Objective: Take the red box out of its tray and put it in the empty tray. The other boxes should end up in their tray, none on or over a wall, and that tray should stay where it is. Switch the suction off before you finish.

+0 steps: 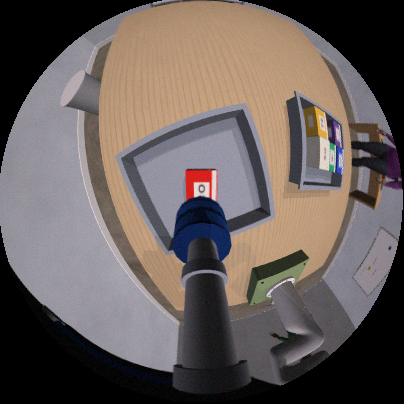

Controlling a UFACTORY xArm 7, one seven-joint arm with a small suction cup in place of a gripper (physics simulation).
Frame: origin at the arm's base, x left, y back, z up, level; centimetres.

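Seen in the pictures: hand, tool point: (200, 218); arm's base, link origin: (279, 286).
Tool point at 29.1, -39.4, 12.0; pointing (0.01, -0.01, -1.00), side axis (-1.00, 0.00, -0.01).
Pixels of each thing's middle, then the offset from my tool point to it, as dx, dy, dz. Level surfaces: height alone.
- red box, body centre: (200, 190) -0.4, +2.3, -15.6
- large grey tray, body centre: (200, 183) -0.3, +0.9, -15.2
- second grey tray, body centre: (321, 147) -33.8, -9.2, -15.2
- yellow box, body centre: (315, 123) -31.4, -15.3, -15.2
- purple box, body centre: (332, 134) -42.3, -15.1, -15.4
- white box, body centre: (317, 152) -31.2, -7.2, -15.0
- green box, body centre: (326, 156) -36.7, -7.1, -15.2
- blue box, body centre: (334, 159) -42.2, -7.0, -15.0
- wooden table, surface height: dz -17.7
The red box (195, 178) lies on the floor of the large grey tray (222, 150), apart from the walls that show; its near end is hidden behind my suction cup. My blue suction cup (202, 206) is high above the box with a gap between them, and holds nothing. The second grey tray (295, 150) stands at the right. In it are a yellow box (314, 121), a purple box (335, 130), a white box (324, 152), a green box (332, 156) and a blue box (340, 159), side by side inside the walls.
A green base block (277, 275) with a grey arm on it stands at the lower right of the wooden table (200, 60). A grey cylinder (82, 92) is beyond the left table edge. A person (392, 160) and a wooden bench (362, 197) are beyond the right edge.
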